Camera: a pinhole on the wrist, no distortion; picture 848 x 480 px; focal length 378.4 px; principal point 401.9 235.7 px. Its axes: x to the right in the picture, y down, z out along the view. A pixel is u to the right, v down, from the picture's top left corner.
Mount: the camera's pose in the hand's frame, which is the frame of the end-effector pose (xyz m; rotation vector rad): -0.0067 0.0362 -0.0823 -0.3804 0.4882 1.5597
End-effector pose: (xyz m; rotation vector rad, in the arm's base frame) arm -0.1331 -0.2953 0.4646 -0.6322 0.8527 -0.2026
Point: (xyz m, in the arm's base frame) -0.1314 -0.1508 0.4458
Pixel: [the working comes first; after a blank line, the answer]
In the camera's frame: 0.0071 0.0483 0.1622

418.4 348.3
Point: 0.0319 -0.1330 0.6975
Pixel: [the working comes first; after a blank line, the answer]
In the camera's frame: -0.2488 0.1303 0.2968

84.7 401.8
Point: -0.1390 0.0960 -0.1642
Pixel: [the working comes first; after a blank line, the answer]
In the camera's frame: 0.5726 -0.2561 0.3057

outside the picture
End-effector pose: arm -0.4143 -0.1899 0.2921 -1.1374 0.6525 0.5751
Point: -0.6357 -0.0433 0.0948
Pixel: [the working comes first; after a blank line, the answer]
In the camera's frame: 0.1812 -0.0060 0.2615

664.2 227.0
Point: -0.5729 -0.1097 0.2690
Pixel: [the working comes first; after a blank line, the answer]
In the camera's frame: 0.0383 0.0852 0.1617

491.5 435.1
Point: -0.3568 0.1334 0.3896
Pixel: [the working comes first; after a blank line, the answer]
In the camera's frame: -0.2525 0.0290 0.3423

122.7 267.8
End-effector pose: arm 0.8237 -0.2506 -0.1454 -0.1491 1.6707 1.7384
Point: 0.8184 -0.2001 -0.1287
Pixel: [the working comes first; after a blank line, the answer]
In the camera's frame: -0.0812 -0.0122 0.1029

103.2 190.7
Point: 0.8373 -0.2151 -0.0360
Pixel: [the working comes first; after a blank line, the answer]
In the camera's frame: -0.0266 0.0571 0.1400

330.1 390.1
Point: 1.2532 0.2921 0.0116
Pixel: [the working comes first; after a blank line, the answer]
In the camera's frame: -0.4722 0.2345 0.5899

99.0 386.1
